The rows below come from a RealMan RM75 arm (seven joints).
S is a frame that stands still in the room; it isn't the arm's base.
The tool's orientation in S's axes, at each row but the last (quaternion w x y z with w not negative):
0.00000, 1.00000, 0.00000, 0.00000
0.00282, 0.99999, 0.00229, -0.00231
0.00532, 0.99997, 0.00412, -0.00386
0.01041, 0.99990, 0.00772, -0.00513
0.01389, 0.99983, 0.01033, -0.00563
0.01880, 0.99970, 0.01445, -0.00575
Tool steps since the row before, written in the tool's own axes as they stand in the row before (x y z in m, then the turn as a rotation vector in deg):
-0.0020, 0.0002, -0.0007, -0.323, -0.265, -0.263
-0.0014, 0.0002, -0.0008, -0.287, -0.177, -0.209
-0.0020, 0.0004, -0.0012, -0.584, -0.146, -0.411
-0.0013, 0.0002, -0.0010, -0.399, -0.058, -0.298
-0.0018, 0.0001, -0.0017, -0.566, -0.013, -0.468
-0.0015, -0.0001, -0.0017, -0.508, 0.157, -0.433
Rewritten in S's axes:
-0.0020, -0.0002, 0.0007, -0.323, 0.265, 0.263
-0.0014, -0.0002, 0.0008, -0.287, 0.177, 0.209
-0.0020, -0.0004, 0.0012, -0.582, 0.146, 0.414
-0.0013, -0.0002, 0.0010, -0.397, 0.058, 0.301
-0.0018, -0.0001, 0.0017, -0.561, 0.014, 0.474
-0.0015, 0.0001, 0.0017, -0.498, -0.155, 0.445

